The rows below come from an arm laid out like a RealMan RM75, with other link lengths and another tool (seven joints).
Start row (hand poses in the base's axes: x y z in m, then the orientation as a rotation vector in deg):
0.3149, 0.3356, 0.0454, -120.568, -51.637, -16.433
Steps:
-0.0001, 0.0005, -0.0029, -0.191, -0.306, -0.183
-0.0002, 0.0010, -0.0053, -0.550, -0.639, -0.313
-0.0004, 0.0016, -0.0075, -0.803, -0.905, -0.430
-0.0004, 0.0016, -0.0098, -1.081, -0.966, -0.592
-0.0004, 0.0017, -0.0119, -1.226, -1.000, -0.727
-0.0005, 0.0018, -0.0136, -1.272, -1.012, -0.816
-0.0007, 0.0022, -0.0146, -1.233, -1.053, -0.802
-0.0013, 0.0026, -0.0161, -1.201, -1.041, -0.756
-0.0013, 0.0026, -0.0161, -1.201, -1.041, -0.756
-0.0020, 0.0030, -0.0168, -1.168, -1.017, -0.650
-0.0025, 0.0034, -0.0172, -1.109, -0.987, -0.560
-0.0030, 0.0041, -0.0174, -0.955, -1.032, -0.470
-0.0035, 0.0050, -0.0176, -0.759, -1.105, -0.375
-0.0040, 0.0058, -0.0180, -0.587, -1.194, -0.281
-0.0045, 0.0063, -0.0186, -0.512, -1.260, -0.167
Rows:
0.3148, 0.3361, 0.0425, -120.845, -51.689, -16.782
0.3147, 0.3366, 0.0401, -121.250, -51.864, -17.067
0.3145, 0.3372, 0.0379, -121.549, -51.979, -17.315
0.3145, 0.3372, 0.0356, -121.888, -51.935, -17.356
0.3145, 0.3373, 0.0335, -122.091, -51.861, -17.406
0.3144, 0.3374, 0.0318, -122.178, -51.791, -17.447
0.3142, 0.3378, 0.0308, -122.136, -51.817, -17.500
0.3136, 0.3382, 0.0293, -122.083, -51.847, -17.475
0.3136, 0.3382, 0.0293, -122.083, -51.847, -17.475
0.3129, 0.3386, 0.0286, -121.999, -51.933, -17.407
0.3124, 0.3390, 0.0282, -121.898, -51.990, -17.351
0.3119, 0.3397, 0.0280, -121.712, -52.060, -17.414
0.3114, 0.3406, 0.0278, -121.486, -52.139, -17.520
0.3109, 0.3414, 0.0274, -121.282, -52.233, -17.635
0.3104, 0.3419, 0.0268, -121.157, -52.366, -17.677

